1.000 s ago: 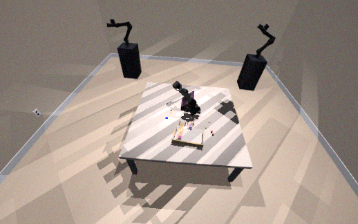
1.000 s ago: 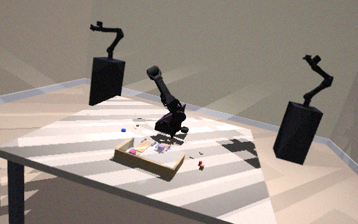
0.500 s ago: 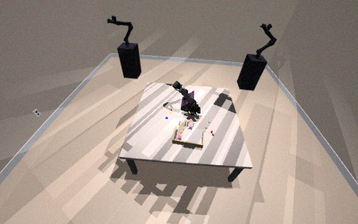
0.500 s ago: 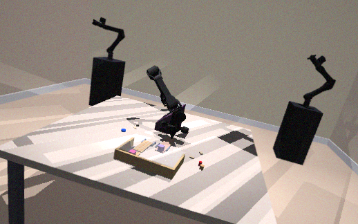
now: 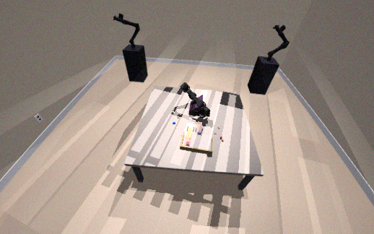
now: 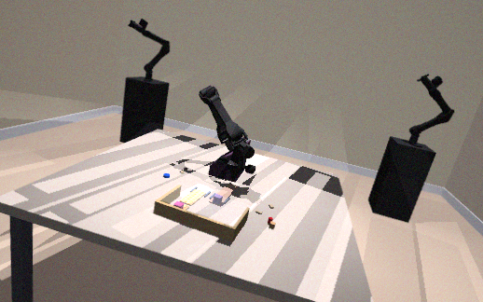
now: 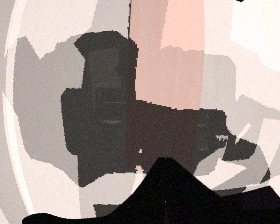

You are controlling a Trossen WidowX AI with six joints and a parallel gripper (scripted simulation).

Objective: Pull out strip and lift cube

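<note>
Now: gripper tip 21 cm short of the labelled cube, 2 cm above it and 1 cm to the left of it. Round my gripper tip: blue disc: 31 cm to the right, 10 cm ahead, 3 cm below; then red piece: 24 cm ahead, 23 cm to the left, 3 cm below.
</note>
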